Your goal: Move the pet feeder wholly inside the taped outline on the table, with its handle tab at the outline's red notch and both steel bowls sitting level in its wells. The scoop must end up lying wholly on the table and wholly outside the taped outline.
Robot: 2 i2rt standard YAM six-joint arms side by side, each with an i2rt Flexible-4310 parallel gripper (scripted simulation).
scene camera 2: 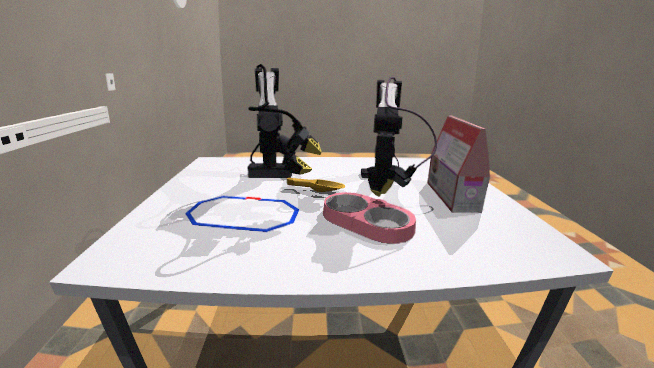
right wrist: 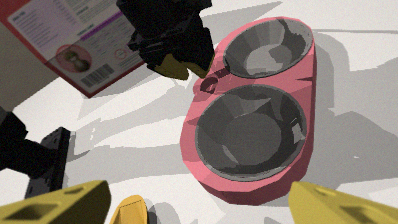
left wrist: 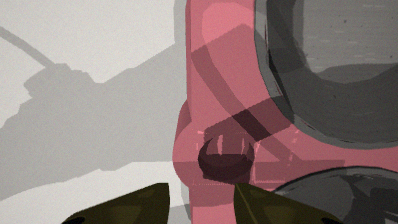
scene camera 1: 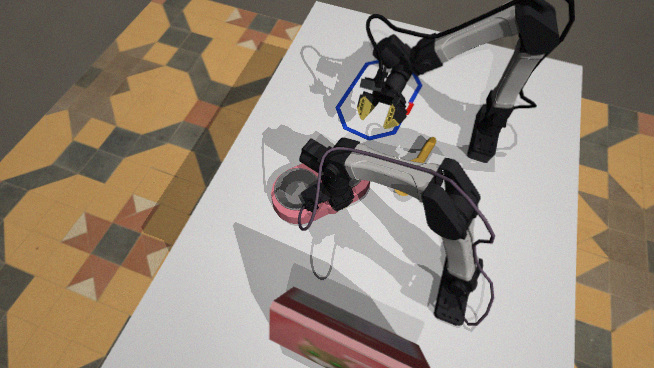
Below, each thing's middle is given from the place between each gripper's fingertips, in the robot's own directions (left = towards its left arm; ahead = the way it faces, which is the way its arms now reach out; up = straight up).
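Position of my left hand point(scene camera 2: 380, 195) relative to the pink pet feeder point(scene camera 2: 354, 221): 5 cm to the left of it, 5 cm short of it, 6 cm above it. The food bag point(scene camera 2: 459, 173) is 34 cm to the left of my left hand, 14 cm behind it and 7 cm above it. By its middle, the food bag is nearer to my left hand than to my right hand.
Relative to my right hand point(scene camera 1: 372, 123), the pink pet feeder is 9 cm ahead, 18 cm to the left and 16 cm below; the food bag, from the same right hand, is 11 cm behind, 57 cm to the left and 3 cm below. By its middle, the feeder is nearer to my left hand than to my right hand.
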